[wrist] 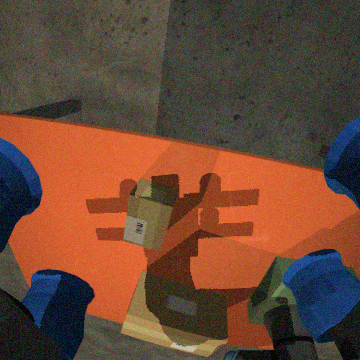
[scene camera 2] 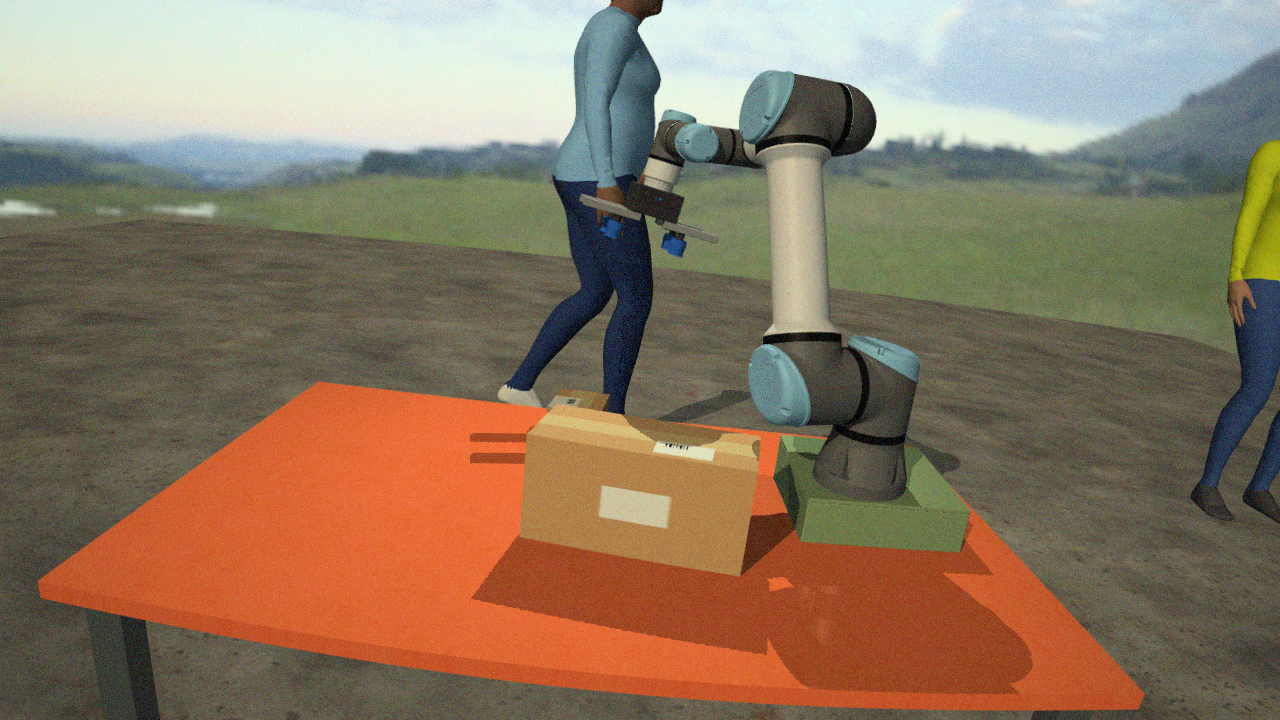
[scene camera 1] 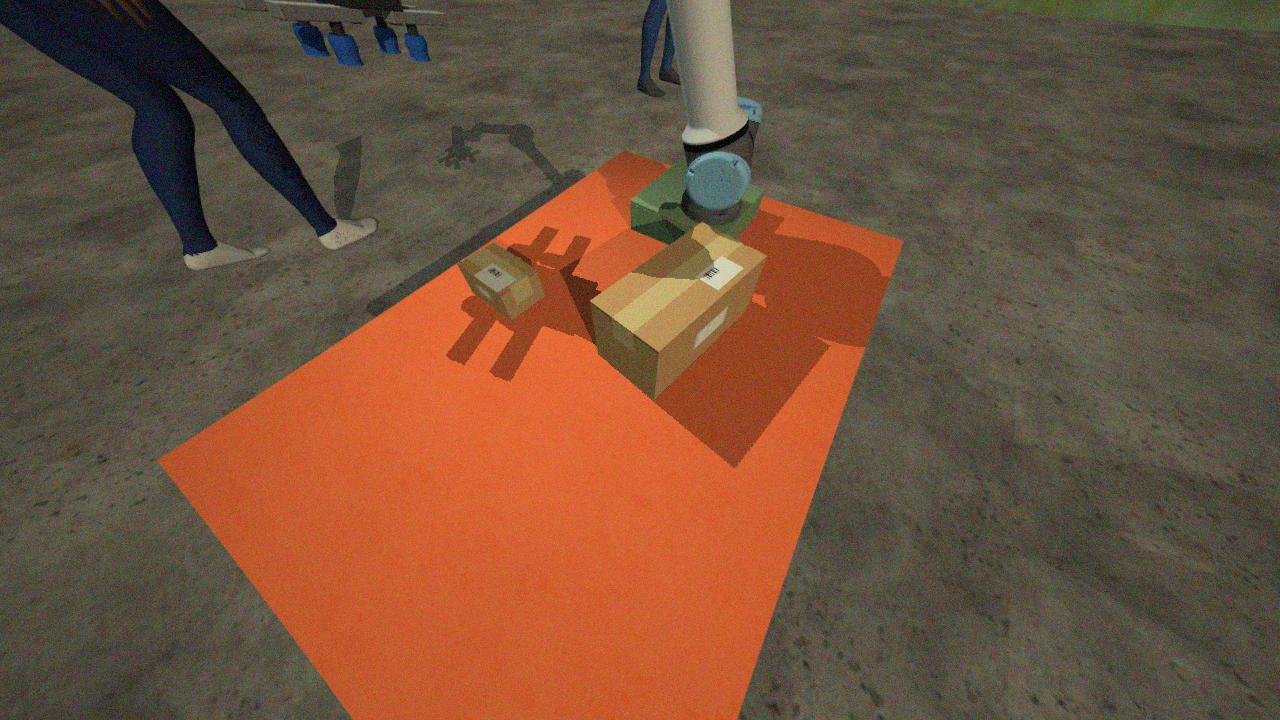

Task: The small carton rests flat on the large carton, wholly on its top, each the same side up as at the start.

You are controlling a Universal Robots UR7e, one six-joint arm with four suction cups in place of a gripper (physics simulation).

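Places are measured from the arm's base along level axes (x down, y back, z left), in metres.
Where they show: hand, tool point: [wrist: 187,239] [scene camera 2: 640,243] [scene camera 1: 372,57]; arm's base, link origin: [wrist: 286,315] [scene camera 2: 858,480].
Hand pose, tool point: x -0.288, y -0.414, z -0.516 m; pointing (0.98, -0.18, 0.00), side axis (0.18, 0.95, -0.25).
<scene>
Each offset is from my tool point to the centre of the thing. Level surfaces: height alone.
The small carton {dx +0.325, dy -0.070, dz +0.267 m} [scene camera 1: 501,280] [scene camera 2: 583,399] [wrist: 149,220] lies on the orange table with a white label on its top, near the table's long edge. In scene camera 2 it is mostly hidden behind the large carton. The large carton {dx +0.287, dy +0.071, dz +0.644 m} [scene camera 1: 666,308] [scene camera 2: 572,488] [wrist: 210,317] stands apart from it on the table, with a label on its top and one on its side. My gripper [scene camera 1: 362,44] [scene camera 2: 642,237] [wrist: 182,237] is open: its four blue suction cups hold nothing. It hangs tilted, high above the cartons, and its shadow falls around the small carton.
The orange table {dx +0.365 m} [scene camera 1: 447,537] [scene camera 2: 268,537] [wrist: 75,160] carries a green base block [scene camera 1: 650,213] [scene camera 2: 881,526] [wrist: 265,300] under the arm, beside the large carton. A person in a blue top [scene camera 2: 590,98] stands behind the gripper. Another in yellow [scene camera 2: 1260,223] stands at the far right.
</scene>
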